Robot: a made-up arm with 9 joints. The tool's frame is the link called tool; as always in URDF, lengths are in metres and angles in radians.
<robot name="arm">
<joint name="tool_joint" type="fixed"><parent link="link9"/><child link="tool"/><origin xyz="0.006 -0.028 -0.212" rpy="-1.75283 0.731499 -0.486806"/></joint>
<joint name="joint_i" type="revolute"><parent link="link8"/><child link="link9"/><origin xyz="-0.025 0.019 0.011" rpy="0 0 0"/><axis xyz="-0.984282 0.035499 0.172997"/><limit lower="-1.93" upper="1.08" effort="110" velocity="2.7"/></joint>
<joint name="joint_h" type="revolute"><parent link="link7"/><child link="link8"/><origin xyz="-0.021 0.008 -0.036" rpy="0 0 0"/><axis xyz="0 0 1"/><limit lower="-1.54" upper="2.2" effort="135" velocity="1.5"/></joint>
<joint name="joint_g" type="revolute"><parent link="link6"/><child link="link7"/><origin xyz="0.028 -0.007 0.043" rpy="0 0 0"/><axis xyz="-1 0 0"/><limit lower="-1.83" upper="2.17" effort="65" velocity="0.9"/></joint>
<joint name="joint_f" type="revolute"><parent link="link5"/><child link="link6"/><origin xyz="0.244 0.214 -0.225" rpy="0 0 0"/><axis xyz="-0.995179 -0.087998 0.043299"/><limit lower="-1.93" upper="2.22" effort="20" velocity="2.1"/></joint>
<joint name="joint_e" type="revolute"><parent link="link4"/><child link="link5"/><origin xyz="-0.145 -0.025 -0.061" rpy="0 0 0"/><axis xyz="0 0 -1"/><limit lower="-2.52" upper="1.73" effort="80" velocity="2.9"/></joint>
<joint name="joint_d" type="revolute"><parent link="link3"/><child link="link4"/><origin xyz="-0.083 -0.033 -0.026" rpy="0 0 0"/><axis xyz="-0.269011 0.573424 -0.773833"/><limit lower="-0.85" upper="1.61" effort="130" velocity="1.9"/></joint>
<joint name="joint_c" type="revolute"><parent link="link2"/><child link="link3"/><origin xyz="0.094 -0.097 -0.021" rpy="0 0 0"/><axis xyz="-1 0 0"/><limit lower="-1.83" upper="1.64" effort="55" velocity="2"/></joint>
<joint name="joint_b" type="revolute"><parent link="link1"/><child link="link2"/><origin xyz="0.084 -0.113 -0.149" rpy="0 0 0"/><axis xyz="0.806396 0.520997 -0.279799"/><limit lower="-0.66" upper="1.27" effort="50" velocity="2.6"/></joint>
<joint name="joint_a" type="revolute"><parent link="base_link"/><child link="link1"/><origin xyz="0.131 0.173 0.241" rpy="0 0 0"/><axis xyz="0 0 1"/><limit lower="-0.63" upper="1.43" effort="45" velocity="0.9"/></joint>
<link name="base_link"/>
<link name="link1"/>
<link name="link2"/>
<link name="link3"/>
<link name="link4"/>
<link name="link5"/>
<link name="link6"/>
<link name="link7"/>
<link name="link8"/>
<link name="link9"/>
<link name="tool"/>
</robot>
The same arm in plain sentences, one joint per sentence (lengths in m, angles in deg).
The arm has nine revolute joints in a row. What follows holds with every joint at zero, and every direction is one of the base frame's.
Joint 1 lies 0.131 m along +x and 0.173 m along +y and 0.241 m along +z from the base frame's origin and rotates about +z, from -36.1 to 81.93 deg.
Joint 2 lies 0.084 m along +x and 0.113 m along -y and 0.149 m along -z from joint 1 and rotates about the direction (0.806396, 0.520997, -0.279799), from -37.82 to 72.77 deg.
Joint 3 lies 0.094 m along +x and 0.097 m along -y and 0.021 m along -z from joint 2 and rotates about -x, from -104.85 to 93.97 deg.
Joint 4 lies 0.083 m along -x and 0.033 m along -y and 0.026 m along -z from joint 3 and rotates about the direction (-0.269011, 0.573424, -0.773833), from -48.7 to 92.25 deg.
Joint 5 lies 0.145 m along -x and 0.025 m along -y and 0.061 m along -z from joint 4 and rotates about -z, from -144.39 to 99.12 deg.
Joint 6 lies 0.244 m along +x and 0.214 m along +y and 0.225 m along -z from joint 5 and rotates about the direction (-0.995179, -0.087998, 0.043299), from -110.58 to 127.2 deg.
Joint 7 lies 0.028 m along +x and 0.007 m along -y and 0.043 m along +z from joint 6 and rotates about -x, from -104.85 to 124.33 deg.
Joint 8 lies 0.021 m along -x and 0.008 m along +y and 0.036 m along -z from joint 7 and rotates about +z, from -88.24 to 126.05 deg.
Joint 9 lies 0.025 m along -x and 0.019 m along +y and 0.011 m along +z from joint 8 and rotates about the direction (-0.984282, 0.035499, 0.172997), from -110.58 to 61.88 deg.
The tool frame, which is the frame that the pose is given for, lies 0.006 m along +x and 0.028 m along -y and 0.212 m along -z from joint 9; its axes are the base frame's turned by roll -100.43, pitch 41.91 and yaw -27.89 deg (as in URDF: about the fixed x, then y, then z).

